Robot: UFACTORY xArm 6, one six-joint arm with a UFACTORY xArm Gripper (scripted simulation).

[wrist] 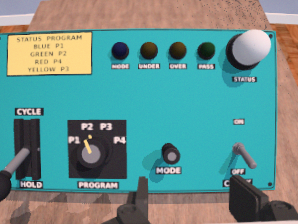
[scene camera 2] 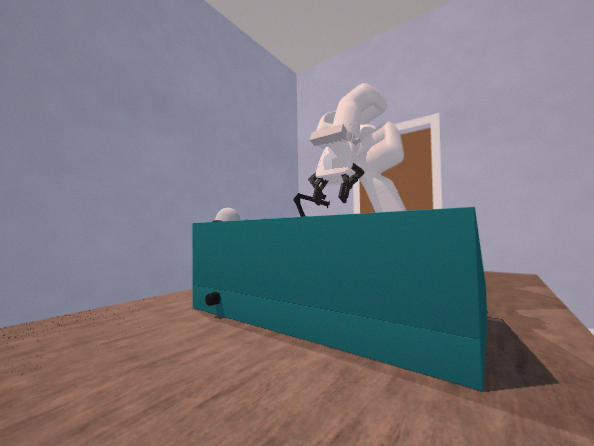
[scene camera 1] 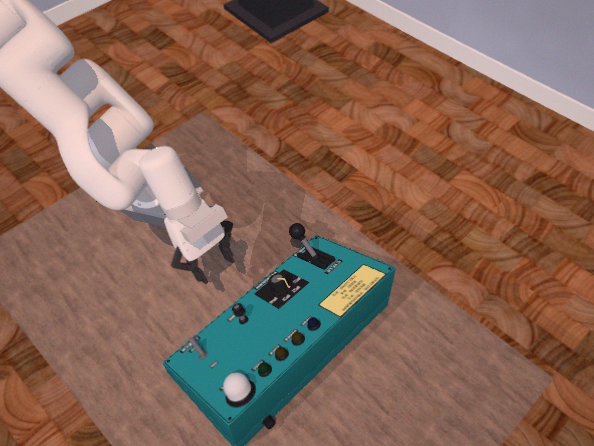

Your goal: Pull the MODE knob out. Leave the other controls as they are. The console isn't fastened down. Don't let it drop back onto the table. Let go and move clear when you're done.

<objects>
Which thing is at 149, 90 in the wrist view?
A teal console.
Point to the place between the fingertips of my gripper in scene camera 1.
At 217, 271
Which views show my gripper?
The wrist view, scene camera 2 and scene camera 1: all of them.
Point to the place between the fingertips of my gripper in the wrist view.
188, 193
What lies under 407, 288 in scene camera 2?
A teal console.
</objects>
